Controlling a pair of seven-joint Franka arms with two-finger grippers.
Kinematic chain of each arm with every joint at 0, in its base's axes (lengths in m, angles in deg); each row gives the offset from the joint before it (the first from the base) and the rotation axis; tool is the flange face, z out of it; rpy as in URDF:
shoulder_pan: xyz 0 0 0.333 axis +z
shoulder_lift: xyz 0 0 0 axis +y
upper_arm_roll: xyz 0 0 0.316 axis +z
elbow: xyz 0.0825 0 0 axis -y
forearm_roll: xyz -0.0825 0 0.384 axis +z
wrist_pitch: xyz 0 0 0 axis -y
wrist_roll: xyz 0.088 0 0 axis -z
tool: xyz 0 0 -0.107 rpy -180 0 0
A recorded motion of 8 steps. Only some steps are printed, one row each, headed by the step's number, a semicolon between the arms.
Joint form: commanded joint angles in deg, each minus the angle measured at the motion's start. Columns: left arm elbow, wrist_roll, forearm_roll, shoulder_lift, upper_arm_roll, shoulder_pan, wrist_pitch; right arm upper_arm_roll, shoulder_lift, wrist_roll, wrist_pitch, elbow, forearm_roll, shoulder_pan.
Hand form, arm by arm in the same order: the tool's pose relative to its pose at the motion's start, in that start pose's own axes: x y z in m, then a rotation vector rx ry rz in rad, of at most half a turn. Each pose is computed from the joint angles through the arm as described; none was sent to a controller.
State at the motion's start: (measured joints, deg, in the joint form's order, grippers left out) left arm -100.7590 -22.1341 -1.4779 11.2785 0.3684 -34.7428 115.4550; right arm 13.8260 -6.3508 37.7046 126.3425 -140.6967 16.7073 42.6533
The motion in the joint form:
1: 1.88 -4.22 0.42 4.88 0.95 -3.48 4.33; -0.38 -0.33 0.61 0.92 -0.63 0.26 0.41
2: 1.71 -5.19 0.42 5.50 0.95 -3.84 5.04; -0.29 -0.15 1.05 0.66 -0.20 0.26 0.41
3: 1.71 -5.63 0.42 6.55 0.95 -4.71 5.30; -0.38 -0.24 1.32 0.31 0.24 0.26 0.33
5: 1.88 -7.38 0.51 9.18 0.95 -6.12 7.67; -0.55 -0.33 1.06 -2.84 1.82 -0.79 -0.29
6: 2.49 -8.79 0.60 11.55 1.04 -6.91 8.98; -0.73 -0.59 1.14 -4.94 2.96 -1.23 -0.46
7: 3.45 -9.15 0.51 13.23 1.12 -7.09 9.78; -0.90 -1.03 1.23 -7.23 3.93 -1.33 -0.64
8: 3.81 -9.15 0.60 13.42 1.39 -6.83 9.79; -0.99 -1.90 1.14 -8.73 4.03 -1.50 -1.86
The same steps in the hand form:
1: 0.0076 0.0337 0.0330 -0.0011 0.0243 -0.0261; -0.0007 0.0015 0.0008 0.0085 0.0075 0.0142
2: 0.0070 0.0378 0.0404 -0.0007 0.0229 -0.0369; -0.0005 -0.0006 -0.0005 0.0089 0.0062 0.0192
3: 0.0039 0.0470 0.0521 0.0050 0.0102 -0.0296; 0.0007 -0.0015 -0.0042 0.0124 0.0076 0.0247
5: 0.0021 0.0637 0.0775 0.0068 0.0091 -0.0350; 0.0038 -0.0007 -0.0134 -0.0091 -0.0065 0.0163
6: 0.0029 0.0730 0.0982 0.0126 0.0034 -0.0465; 0.0044 -0.0014 -0.0215 -0.0185 -0.0143 0.0141
7: 0.0070 0.0766 0.1090 0.0118 0.0046 -0.0516; 0.0038 -0.0011 -0.0294 -0.0266 -0.0271 0.0155
8: 0.0112 0.0722 0.1083 0.0135 0.0094 -0.0592; 0.0074 0.0072 -0.0366 -0.0295 -0.0318 0.0317

